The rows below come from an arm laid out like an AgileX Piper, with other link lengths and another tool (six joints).
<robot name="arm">
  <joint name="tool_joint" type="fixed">
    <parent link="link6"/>
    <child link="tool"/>
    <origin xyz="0.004 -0.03 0.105" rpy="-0.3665 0 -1.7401"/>
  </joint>
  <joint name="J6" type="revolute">
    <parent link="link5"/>
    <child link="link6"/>
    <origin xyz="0 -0.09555 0" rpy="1.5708 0 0"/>
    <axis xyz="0 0 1"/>
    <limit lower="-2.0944" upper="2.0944"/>
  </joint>
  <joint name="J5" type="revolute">
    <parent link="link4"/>
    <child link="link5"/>
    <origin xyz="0 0 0" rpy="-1.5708 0 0"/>
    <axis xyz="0 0 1"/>
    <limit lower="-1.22" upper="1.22"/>
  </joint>
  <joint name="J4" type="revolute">
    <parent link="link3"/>
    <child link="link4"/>
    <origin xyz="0.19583 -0.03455 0" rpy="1.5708 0 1.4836"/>
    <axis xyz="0 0 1"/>
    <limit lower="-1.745" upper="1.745"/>
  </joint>
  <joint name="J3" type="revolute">
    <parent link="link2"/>
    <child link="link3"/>
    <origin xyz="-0.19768 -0.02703 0"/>
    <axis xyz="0 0 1"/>
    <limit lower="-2.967" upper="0"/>
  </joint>
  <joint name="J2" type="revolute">
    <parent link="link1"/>
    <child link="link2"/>
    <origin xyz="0 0 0" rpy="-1.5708 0 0"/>
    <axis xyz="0 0 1"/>
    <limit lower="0" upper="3.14"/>
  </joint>
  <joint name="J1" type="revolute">
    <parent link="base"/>
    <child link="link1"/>
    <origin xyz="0 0 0.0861"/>
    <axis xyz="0 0 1"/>
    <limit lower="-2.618" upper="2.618"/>
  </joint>
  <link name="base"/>
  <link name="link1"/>
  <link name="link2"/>
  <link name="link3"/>
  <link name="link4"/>
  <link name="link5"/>
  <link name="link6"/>
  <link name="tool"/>
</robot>
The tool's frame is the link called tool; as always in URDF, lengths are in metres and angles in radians.
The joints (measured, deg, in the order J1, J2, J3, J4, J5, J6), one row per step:
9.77, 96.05, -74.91, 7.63, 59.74, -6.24
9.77, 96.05, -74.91, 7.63, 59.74, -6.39
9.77, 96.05, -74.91, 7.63, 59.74, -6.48
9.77, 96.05, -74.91, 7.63, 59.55, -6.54
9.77, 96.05, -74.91, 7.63, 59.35, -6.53
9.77, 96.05, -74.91, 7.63, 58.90, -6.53
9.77, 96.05, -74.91, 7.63, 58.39, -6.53
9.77, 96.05, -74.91, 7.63, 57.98, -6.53
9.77, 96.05, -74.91, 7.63, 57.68, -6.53
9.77, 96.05, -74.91, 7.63, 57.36, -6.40
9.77, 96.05, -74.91, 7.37, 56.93, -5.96
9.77, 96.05, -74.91, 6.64, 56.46, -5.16
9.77, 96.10, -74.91, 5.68, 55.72, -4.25
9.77, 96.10, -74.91, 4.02, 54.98, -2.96
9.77, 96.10, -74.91, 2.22, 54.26, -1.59
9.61, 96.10, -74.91, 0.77, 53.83, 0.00
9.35, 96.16, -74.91, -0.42, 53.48, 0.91
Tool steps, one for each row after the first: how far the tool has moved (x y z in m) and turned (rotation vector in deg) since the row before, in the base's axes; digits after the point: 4 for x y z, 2 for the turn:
0.0001, 0.0000, 0.0000, -0.03, -0.02, 0.14
0.0000, 0.0000, 0.0000, -0.02, -0.01, 0.09
0.0007, 0.0001, 0.0002, 0.01, -0.20, 0.03
0.0007, 0.0001, 0.0002, 0.03, -0.20, -0.04
0.0015, 0.0002, 0.0004, 0.06, -0.44, -0.06
0.0017, 0.0002, 0.0005, 0.07, -0.50, -0.07
0.0014, 0.0001, 0.0004, 0.05, -0.40, -0.05
0.0010, 0.0001, 0.0003, 0.04, -0.29, -0.04
0.0010, 0.0001, 0.0003, 0.08, -0.29, -0.16
0.0014, -0.0006, 0.0004, -0.07, -0.40, -0.40
0.0016, -0.0020, 0.0005, -0.41, -0.46, -0.61
0.0025, -0.0026, 0.0006, -0.55, -0.71, -0.67
0.0028, -0.0045, 0.0010, -1.07, -0.84, -0.82
0.0028, -0.0048, 0.0012, -1.16, -0.87, -0.83
0.0016, -0.0048, 0.0008, -0.78, -0.53, -1.26
0.0015, -0.0046, 0.0005, -0.77, -0.42, -0.78

